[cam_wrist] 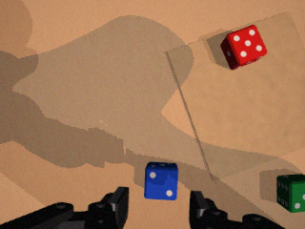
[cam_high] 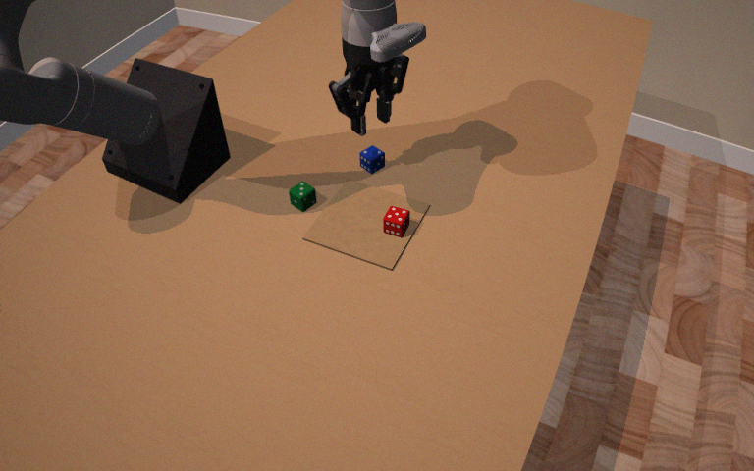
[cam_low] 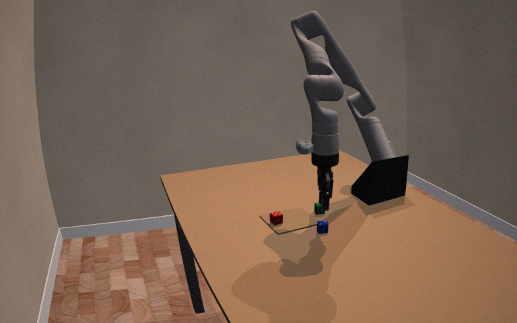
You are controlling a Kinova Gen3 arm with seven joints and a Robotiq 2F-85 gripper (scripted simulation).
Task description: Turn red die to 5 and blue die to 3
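My hand is 8 cm above the blue die. Round my hand: thin tan mat (11 cm to the right, 9 cm below, 7 cm ahead); red die (11 cm ahead, 10 cm to the right, 8 cm below); green die (13 cm to the right, 8 cm below, 4 cm behind).
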